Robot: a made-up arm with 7 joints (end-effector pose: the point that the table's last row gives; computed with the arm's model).
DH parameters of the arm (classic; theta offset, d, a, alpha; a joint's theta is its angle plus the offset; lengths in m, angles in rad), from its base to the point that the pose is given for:
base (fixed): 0 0.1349 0.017 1.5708
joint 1: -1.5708 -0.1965 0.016 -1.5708
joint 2: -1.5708 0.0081 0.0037 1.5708
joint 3: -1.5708 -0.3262 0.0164 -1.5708
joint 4: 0 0.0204 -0.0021 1.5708
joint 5: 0 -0.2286 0.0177 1.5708
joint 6: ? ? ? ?
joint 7: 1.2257 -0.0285 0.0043 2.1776
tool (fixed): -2.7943 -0.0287 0 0
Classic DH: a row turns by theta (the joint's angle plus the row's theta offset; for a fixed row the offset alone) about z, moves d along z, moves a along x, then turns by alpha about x.
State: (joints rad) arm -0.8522 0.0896 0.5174 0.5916 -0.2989 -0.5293 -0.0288
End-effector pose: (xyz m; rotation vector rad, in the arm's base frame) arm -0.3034 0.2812 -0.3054 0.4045 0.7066 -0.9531
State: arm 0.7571 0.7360 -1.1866 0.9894 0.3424 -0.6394 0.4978
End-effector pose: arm 0.3805 0.3586 -0.1748 0.9885 -0.8433 -2.1745
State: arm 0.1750 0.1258 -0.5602 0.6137 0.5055 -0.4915 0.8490
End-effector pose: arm 0.2101 0.1578 -0.3788 -0.0808 -0.8477 -1.6699
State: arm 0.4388 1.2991 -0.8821 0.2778 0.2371 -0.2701 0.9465
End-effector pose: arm 0.1279 0.7144 -0.0734 0.4513 0.8234 -1.6003
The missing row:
joint 6: 1.5708 -0.011 0.0041 1.5708
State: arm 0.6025 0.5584 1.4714 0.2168 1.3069 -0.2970 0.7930
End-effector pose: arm 0.3127 0.5335 -0.2266 0.1886 -1.5516 1.2161
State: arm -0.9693 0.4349 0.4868 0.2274 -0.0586 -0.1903 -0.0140
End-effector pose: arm -0.3893 0.4310 -0.2050 0.2194 1.4224 -0.7495
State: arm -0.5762 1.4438 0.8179 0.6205 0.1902 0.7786 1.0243
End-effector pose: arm 0.1004 0.7357 0.0395 0.2230 0.5584 -0.6311
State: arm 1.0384 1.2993 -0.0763 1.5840 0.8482 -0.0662 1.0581
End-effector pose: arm 0.2693 0.4756 0.2557 1.6261 -1.2589 -1.6724
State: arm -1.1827 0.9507 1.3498 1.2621 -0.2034 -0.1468 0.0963
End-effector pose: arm -0.0326 0.6410 0.0328 1.6983 0.7715 -0.8609
